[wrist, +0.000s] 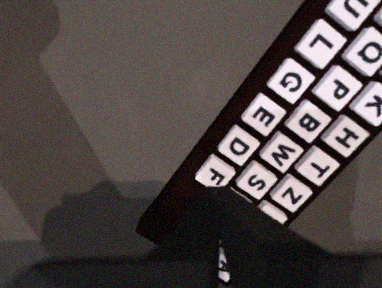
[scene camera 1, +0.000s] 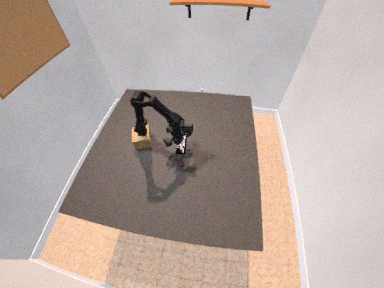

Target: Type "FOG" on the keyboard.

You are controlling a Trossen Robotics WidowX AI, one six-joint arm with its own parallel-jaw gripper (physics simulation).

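Places are measured from the arm's base along level axes (x right, y ahead, z up), in metres.
Pixels of known places: gripper, fingertip midpoint: (wrist: 216,196) (scene camera 1: 178,144); arm's base, origin of the base link: (scene camera 1: 142,132).
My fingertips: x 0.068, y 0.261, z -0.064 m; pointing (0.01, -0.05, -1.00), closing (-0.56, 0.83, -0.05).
Ahead of a thing's pixels: the offset from my fingertips to its top centre. Level surfaces: height alone.
The dark keyboard {dx -0.039, dy +0.021, dz -0.024 m} (scene camera 1: 182,149) (wrist: 165,215) with white letter keys lies on the dark mat, running diagonally in the wrist view. The F key {dx +0.001, dy +0.001, dz -0.024 m} (wrist: 215,171) is at the lower end of its row, partly covered at its lower edge by the fingertips. The G key {dx -0.053, dy +0.004, dz -0.024 m} (wrist: 291,81) is farther up the same row, past D and E. The O key does not show in the wrist view; the fingers cover that end of the keyboard. My gripper (scene camera 1: 179,140) (wrist: 216,196) is shut and empty, its tips right beside the F key. Whether they touch it I cannot tell.
The arm's base stands on a wooden block (scene camera 1: 141,138) left of the keyboard. The dark mat {dz -0.040 m} (scene camera 1: 215,215) lies under both. An orange shelf (scene camera 1: 220,4) is on the back wall, and a brown panel (scene camera 1: 30,45) is at the upper left.
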